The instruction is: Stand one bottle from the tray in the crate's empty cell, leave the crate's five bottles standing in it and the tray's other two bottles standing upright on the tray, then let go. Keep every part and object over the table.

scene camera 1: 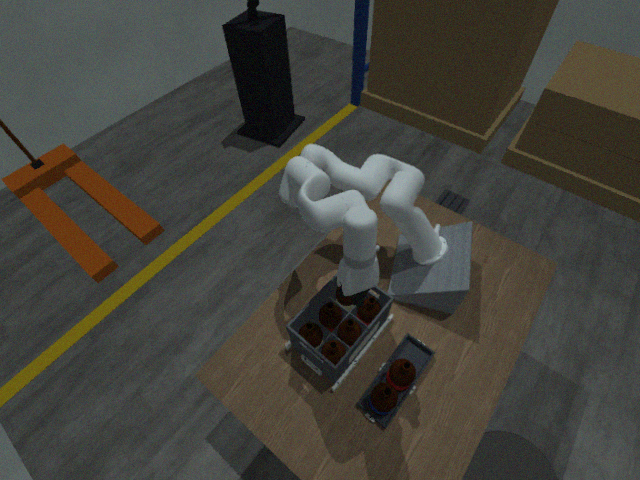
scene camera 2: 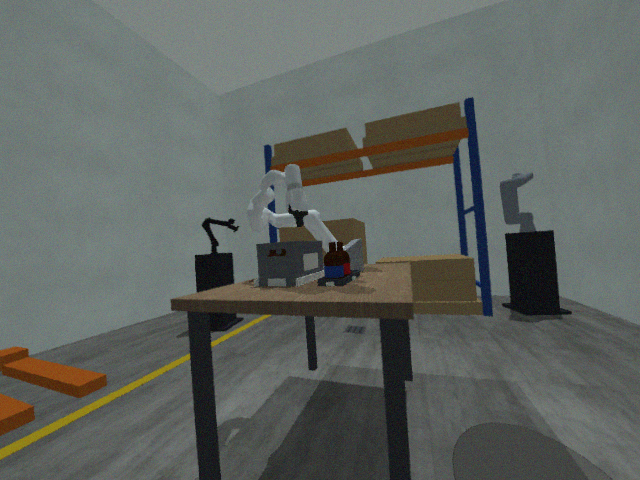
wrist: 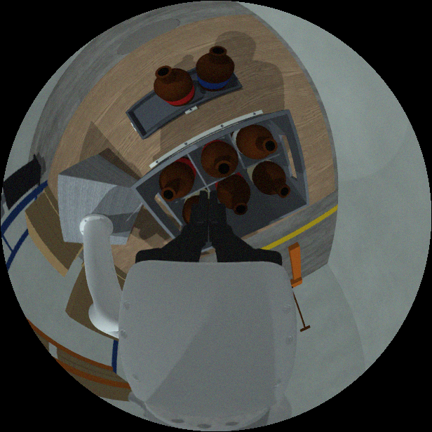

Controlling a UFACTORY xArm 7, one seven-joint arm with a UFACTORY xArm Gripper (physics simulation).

In view: my gripper [scene camera 1: 357, 304], a blue-banded bottle [scene camera 1: 383, 398], a red-banded bottle [scene camera 1: 401, 374], a brown red-label bottle [wrist: 175, 180] and a brown red-label bottle [wrist: 234, 191].
The blue-banded bottle is seen too in the wrist view [wrist: 213, 70]. The red-banded bottle also shows in the wrist view [wrist: 174, 85]. My gripper is seen too in the wrist view [wrist: 208, 201].
